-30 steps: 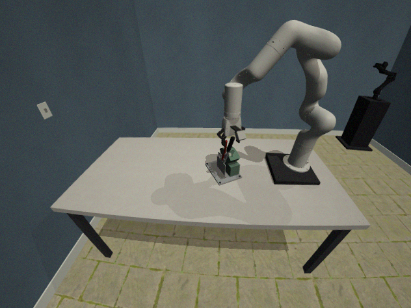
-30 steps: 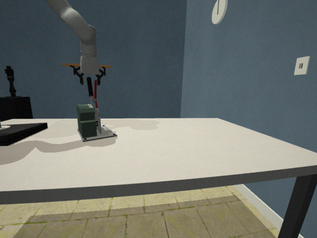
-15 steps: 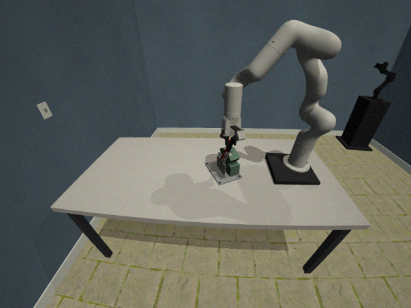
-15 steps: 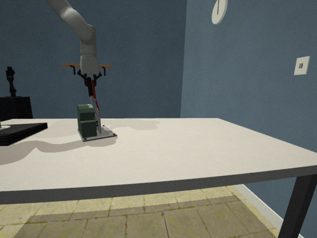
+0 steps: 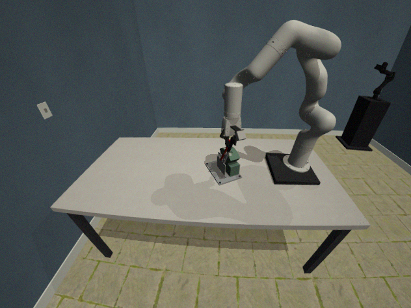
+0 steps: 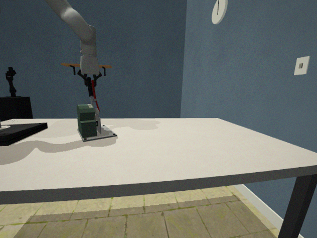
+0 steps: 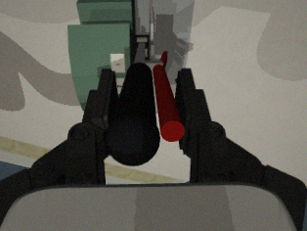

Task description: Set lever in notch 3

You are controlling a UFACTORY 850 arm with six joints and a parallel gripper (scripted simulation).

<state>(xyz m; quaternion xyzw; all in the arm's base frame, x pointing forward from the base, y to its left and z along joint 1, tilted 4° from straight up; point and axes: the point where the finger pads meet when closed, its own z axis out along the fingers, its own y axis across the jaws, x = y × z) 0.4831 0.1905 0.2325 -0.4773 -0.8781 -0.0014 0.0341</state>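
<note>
Now: the red bar 4 cm ahead of my hand, 3 cm to the right of it and 10 cm below it.
</note>
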